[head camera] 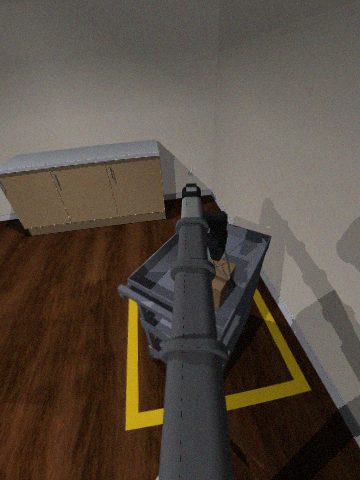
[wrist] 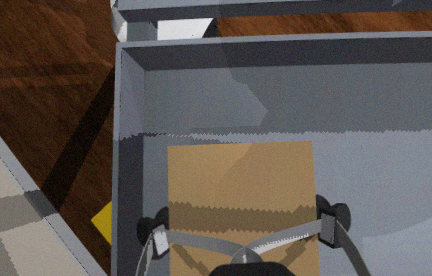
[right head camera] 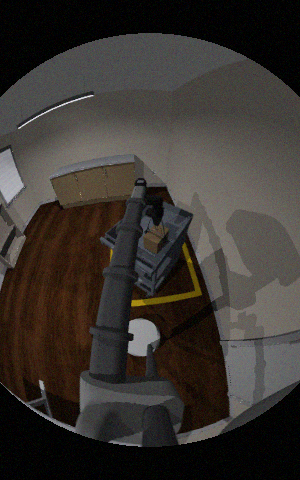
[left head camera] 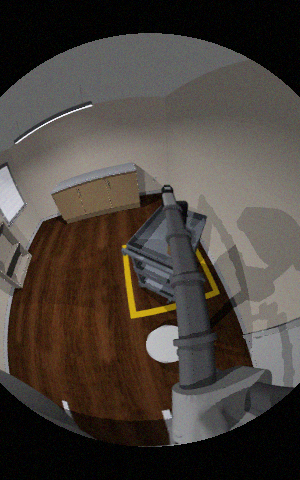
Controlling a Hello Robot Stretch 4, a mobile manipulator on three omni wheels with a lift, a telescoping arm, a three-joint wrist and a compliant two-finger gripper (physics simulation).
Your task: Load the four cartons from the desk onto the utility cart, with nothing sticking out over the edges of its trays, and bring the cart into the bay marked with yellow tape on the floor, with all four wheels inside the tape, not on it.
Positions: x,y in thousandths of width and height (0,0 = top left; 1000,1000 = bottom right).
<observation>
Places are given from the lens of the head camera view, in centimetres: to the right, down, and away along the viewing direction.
yellow tape bay (head camera: 832,803): 76, 92, 128
tan cabinet (head camera: 199,395): -125, -58, 238
The marked spots on the yellow tape bay and the tan cabinet are 274 cm apart.
</observation>
